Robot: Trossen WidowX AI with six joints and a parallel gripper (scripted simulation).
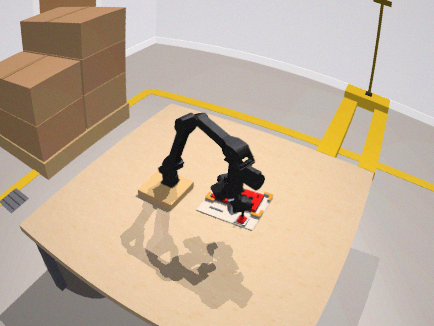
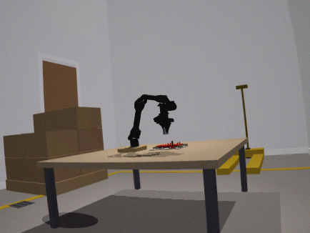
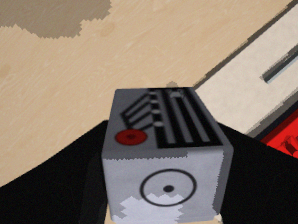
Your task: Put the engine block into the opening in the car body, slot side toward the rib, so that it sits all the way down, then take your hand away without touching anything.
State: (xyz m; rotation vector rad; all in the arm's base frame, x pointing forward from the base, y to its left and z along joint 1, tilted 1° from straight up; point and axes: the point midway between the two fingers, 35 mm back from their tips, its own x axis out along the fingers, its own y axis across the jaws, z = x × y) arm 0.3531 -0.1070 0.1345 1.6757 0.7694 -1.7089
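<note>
Right now the grey engine block is 10 mm to the left of my gripper tip and 10 mm above it.
</note>
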